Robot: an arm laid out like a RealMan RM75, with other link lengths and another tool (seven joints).
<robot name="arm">
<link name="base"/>
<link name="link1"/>
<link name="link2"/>
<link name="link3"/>
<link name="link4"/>
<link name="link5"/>
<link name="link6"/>
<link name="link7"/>
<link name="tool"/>
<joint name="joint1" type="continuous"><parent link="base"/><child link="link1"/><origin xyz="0 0 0.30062"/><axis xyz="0 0 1"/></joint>
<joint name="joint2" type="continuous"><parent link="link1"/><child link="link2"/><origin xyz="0 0 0"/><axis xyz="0 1 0"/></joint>
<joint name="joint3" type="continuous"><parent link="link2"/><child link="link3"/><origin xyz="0 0 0.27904"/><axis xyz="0 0 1"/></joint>
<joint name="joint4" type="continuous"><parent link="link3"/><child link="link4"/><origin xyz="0 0 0"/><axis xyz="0 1 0"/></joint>
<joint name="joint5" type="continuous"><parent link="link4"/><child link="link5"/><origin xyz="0 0 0.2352"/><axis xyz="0 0 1"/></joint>
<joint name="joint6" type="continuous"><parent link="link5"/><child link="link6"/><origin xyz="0 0 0"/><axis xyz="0 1 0"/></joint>
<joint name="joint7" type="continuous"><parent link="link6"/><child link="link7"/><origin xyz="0 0 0.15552"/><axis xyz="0 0 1"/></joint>
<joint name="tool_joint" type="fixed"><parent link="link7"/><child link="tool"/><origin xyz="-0.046 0.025 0.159" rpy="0 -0.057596 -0.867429"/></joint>
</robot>
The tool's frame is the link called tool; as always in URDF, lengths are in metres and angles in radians. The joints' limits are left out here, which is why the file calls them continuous.
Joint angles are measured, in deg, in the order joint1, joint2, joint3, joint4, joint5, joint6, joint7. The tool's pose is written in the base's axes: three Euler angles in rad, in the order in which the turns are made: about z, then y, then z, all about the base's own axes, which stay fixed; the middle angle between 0 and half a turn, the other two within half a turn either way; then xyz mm. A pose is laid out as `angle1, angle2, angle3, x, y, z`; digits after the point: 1 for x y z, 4 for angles.
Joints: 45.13, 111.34, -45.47, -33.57, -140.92, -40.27, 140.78
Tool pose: -1.5656, 2.2157, 1.2288, 329.8, 662.0, 37.5
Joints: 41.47, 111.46, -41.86, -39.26, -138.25, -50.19, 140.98
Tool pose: -1.4346, 2.2832, 1.2912, 329.8, 638.0, 45.3
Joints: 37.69, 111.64, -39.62, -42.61, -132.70, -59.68, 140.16
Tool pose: -1.2590, 2.3628, 1.4125, 321.4, 607.6, 41.6
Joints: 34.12, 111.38, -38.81, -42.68, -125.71, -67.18, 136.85
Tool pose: -1.0825, 2.4240, 1.5757, 310.5, 575.8, 33.3
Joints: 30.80, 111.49, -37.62, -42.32, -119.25, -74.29, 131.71
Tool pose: -0.9161, 2.4452, 1.7728, 293.5, 544.2, 29.9
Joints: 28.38, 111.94, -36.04, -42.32, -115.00, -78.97, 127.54
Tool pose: -0.8167, 2.4209, 1.9072, 281.0, 523.3, 35.1
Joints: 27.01, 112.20, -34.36, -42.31, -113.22, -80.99, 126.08
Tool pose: -0.7714, 2.3885, 1.9510, 279.9, 514.6, 43.4
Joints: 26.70, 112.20, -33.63, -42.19, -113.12, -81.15, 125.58
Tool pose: -0.7719, 2.3777, 1.9478, 282.7, 513.5, 46.7
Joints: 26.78, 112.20, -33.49, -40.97, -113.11, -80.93, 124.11
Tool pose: -0.7747, 2.3804, 1.9525, 284.2, 511.8, 42.0
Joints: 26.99, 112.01, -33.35, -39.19, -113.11, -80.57, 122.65
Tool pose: -0.7730, 2.3845, 1.9563, 286.8, 510.4, 36.7
